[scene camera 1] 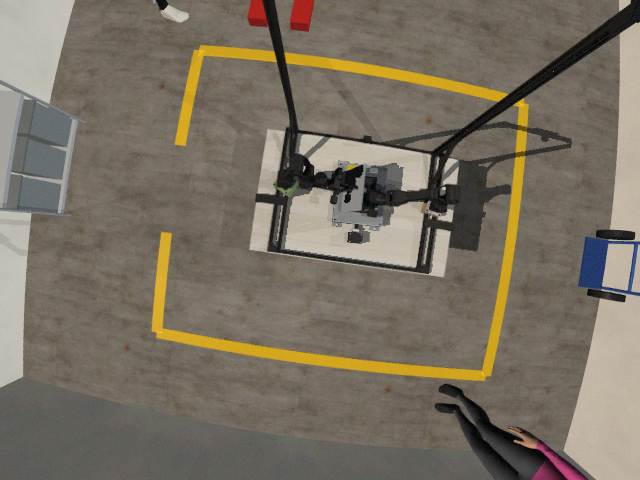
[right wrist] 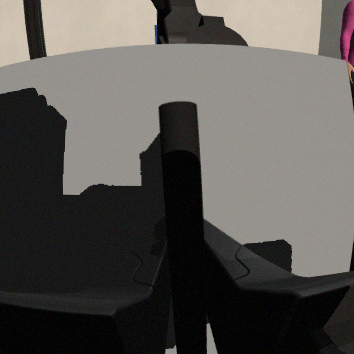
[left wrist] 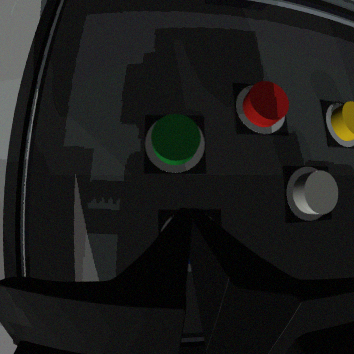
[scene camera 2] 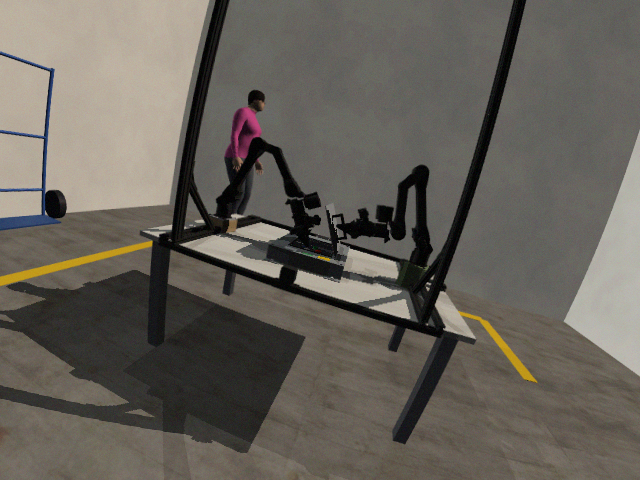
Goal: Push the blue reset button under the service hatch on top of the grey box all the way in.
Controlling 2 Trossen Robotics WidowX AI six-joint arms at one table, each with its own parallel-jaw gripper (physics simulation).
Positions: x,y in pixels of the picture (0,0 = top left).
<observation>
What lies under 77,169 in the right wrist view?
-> A service hatch.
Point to a red button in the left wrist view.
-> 265,103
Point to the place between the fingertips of my left gripper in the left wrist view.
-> At 187,216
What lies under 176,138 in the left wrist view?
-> A green button.
</observation>
